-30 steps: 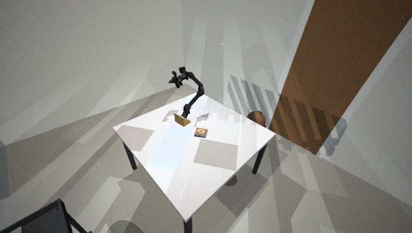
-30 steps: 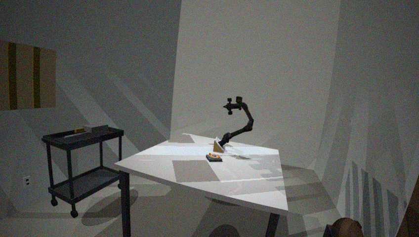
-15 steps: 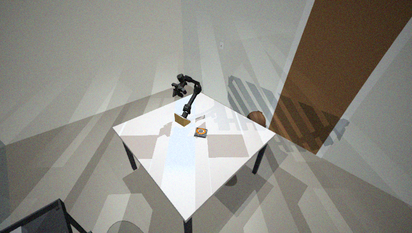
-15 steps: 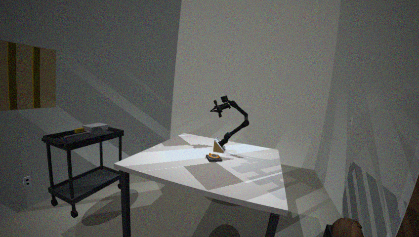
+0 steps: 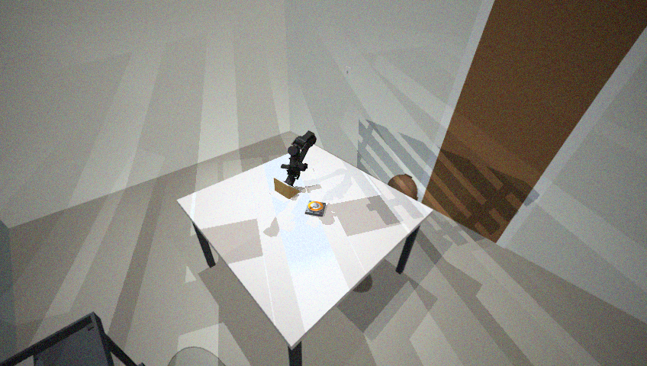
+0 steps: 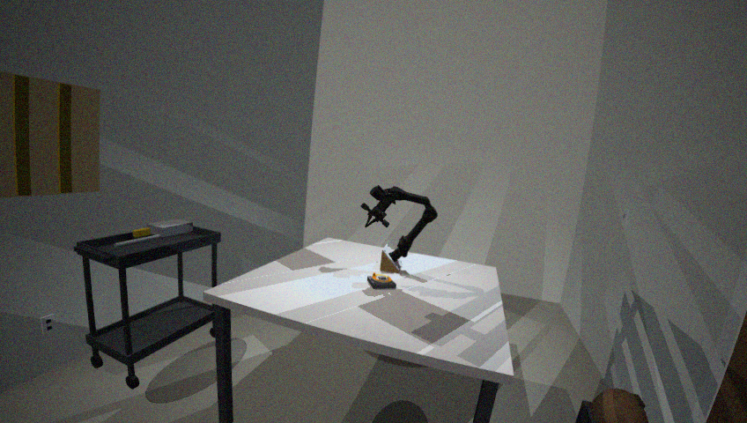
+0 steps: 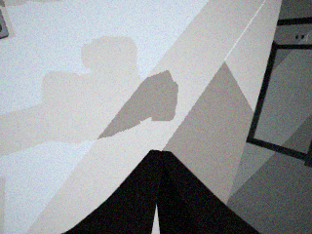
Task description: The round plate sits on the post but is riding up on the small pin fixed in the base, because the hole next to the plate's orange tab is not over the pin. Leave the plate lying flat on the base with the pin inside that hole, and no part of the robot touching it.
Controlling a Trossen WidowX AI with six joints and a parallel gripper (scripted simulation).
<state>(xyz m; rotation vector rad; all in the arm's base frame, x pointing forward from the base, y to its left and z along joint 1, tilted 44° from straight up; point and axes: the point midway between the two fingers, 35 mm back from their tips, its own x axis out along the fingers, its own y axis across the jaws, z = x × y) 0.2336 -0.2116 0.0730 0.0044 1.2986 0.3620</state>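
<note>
My gripper tip is now 7 cm short of the dark square base, 15 cm to the right of it and 25 cm above it.
</note>
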